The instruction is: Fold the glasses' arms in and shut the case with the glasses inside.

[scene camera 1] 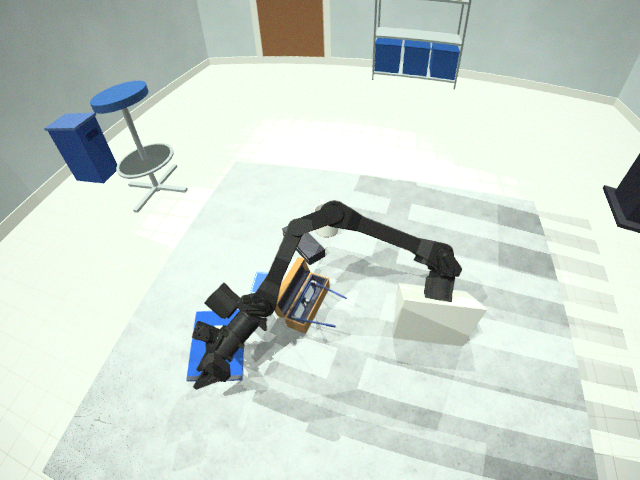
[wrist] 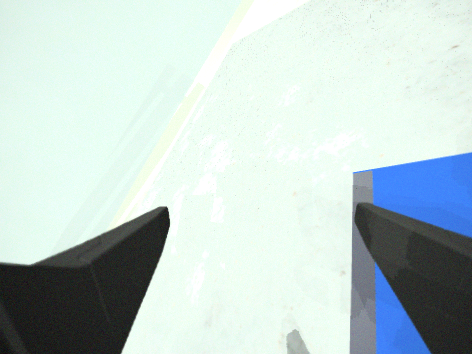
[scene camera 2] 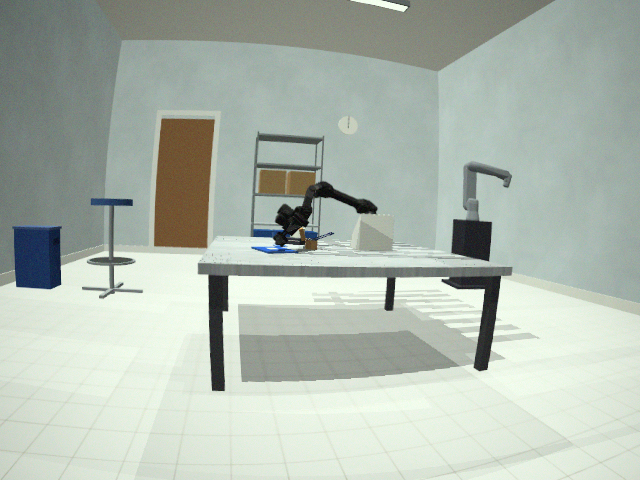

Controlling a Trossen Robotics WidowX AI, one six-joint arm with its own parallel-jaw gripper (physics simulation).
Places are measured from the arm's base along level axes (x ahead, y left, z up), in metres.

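Pixels of known places: gripper, fingertip midpoint: (scene camera 1: 196,379) (wrist: 261,213) (scene camera 2: 281,238); arm's base, origin of the base link: (scene camera 1: 438,297) (scene camera 2: 372,222).
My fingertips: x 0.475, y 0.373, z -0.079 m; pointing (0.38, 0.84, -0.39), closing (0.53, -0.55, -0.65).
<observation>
Ahead of a thing's pixels: the offset from my fingertips to its top centre. "pt": to the spot under its first point.
The orange-brown glasses case {pt 0.051 m down, 0.176 m back, 0.330 m right} (scene camera 1: 318,305) (scene camera 2: 310,244) stands open in scene camera 1, its lid {0.033 m up, 0.100 m back, 0.329 m right} (scene camera 1: 290,289) raised on the left. The blue glasses (scene camera 1: 306,301) lie in it. Both of their arms are unfolded: one arm (scene camera 1: 337,294) and the other arm (scene camera 1: 323,324) stick out past the case's right wall. My gripper (scene camera 1: 201,384) (wrist: 261,213) is open and empty. It is low over the near edge of the blue book, to the left of and nearer than the case. The case and glasses do not show in the wrist view.
A blue book {pt 0.060 m down, 0.069 m ahead, 0.046 m right} (scene camera 1: 192,361) (scene camera 2: 263,249) (wrist: 425,187) lies under my wrist. A small blue flat item {0.063 m down, 0.013 m ahead, 0.351 m right} (scene camera 1: 258,280), partly hidden, lies left of the case. A dark box {0.033 m down, 0.040 m back, 0.534 m right} (scene camera 1: 312,251) and a pale cup {pt 0.033 m down, 0.101 m back, 0.594 m right} (scene camera 1: 327,230) are behind it. A cream block (scene camera 1: 429,322) (scene camera 2: 374,235) stands at my arm's base.
</observation>
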